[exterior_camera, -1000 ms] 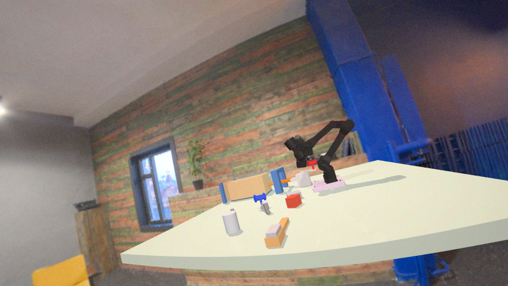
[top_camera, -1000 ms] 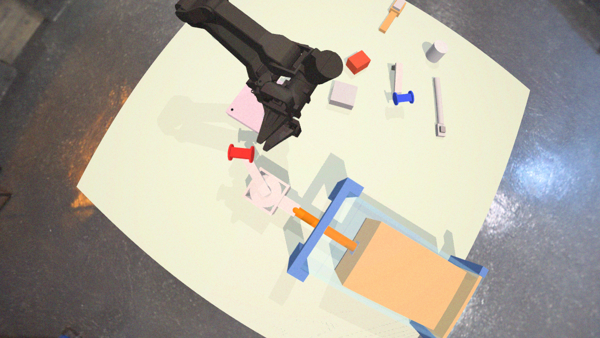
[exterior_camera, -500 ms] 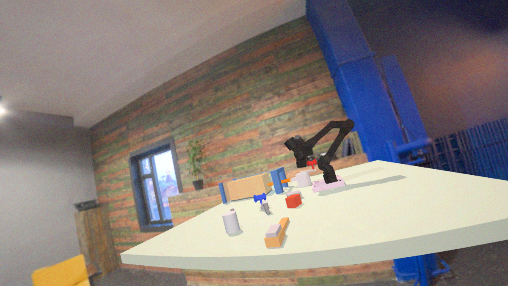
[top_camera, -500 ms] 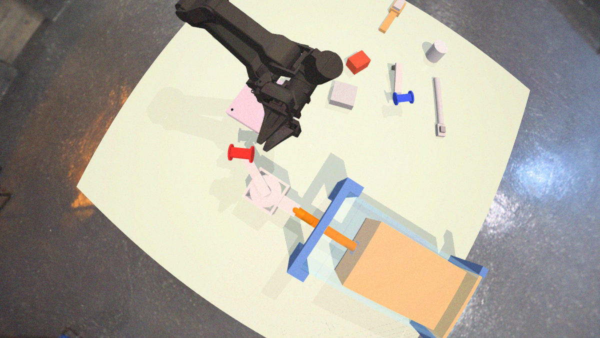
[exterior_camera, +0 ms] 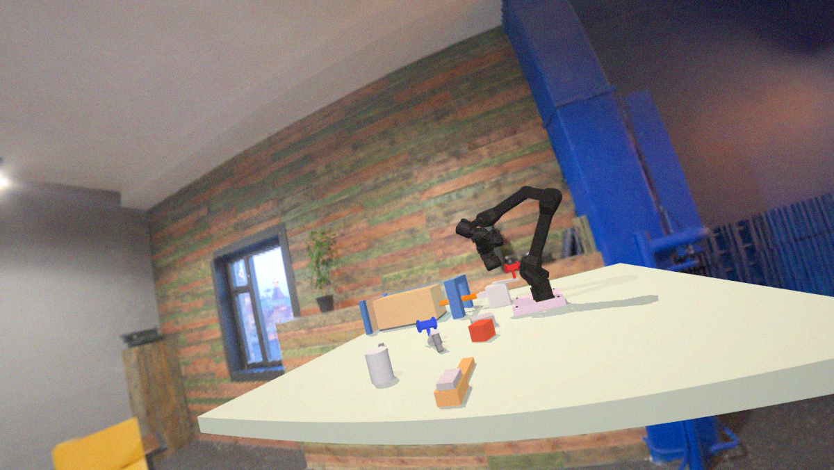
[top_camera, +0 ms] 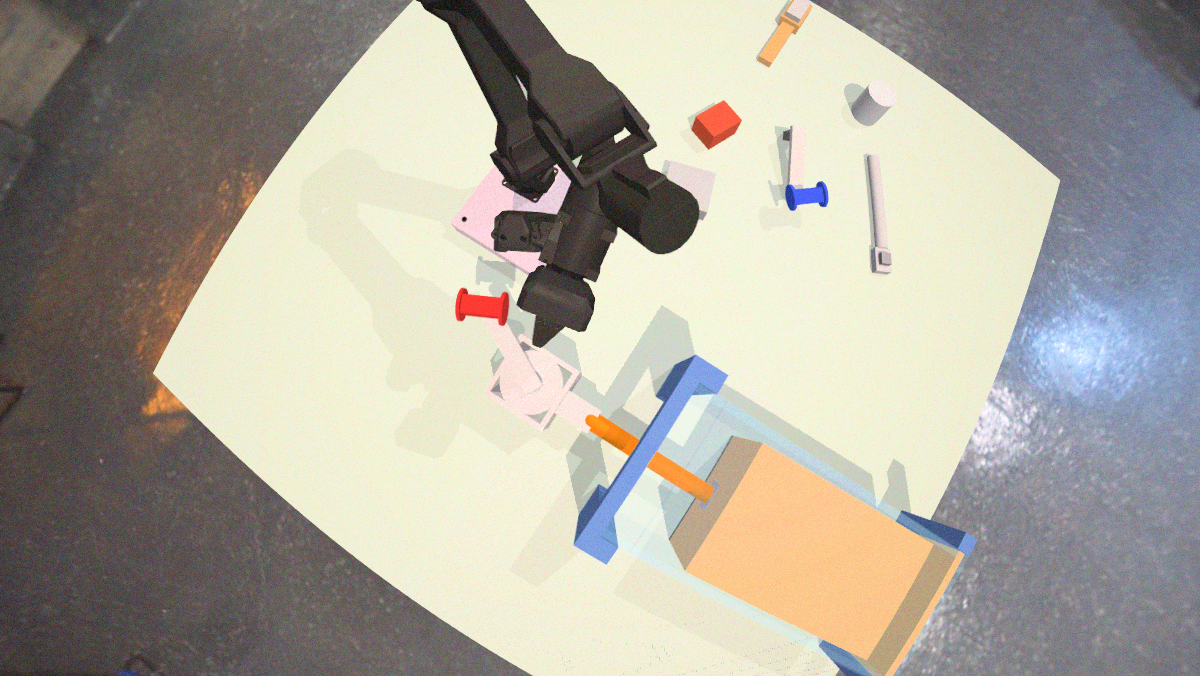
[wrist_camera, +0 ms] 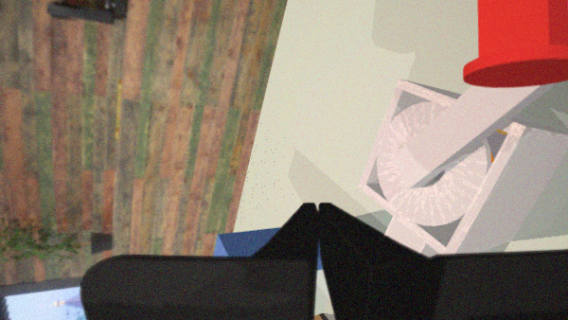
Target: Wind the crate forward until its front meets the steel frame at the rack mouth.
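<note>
My gripper tip is 6 cm past the crank handle with red knob, 1 cm to the left of it and 10 cm above it. Round my gripper tip: grey block (4 cm ahead, 32 cm to the left, 19 cm below); blue steel frame (16 cm ahead, 4 cm to the right, 10 cm below); grey winch (2 cm behind, 5 cm to the right, 17 cm below).
</note>
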